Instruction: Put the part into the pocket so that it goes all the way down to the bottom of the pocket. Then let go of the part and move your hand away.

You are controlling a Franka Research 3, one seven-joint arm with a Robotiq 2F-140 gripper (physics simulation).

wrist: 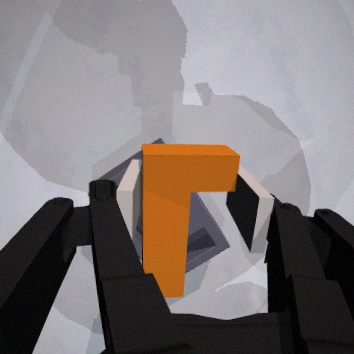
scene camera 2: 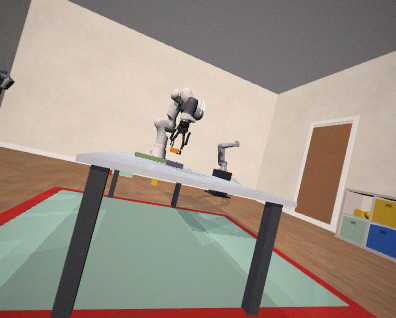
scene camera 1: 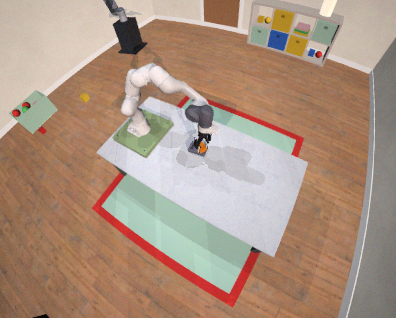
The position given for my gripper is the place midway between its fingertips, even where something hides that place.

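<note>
With my gripper [wrist: 185, 182] I am holding an orange L-shaped part [wrist: 170, 172], and the part is clear of everything else. A dark grey pocket block [wrist: 205, 239] is here too; I can see it.
</note>
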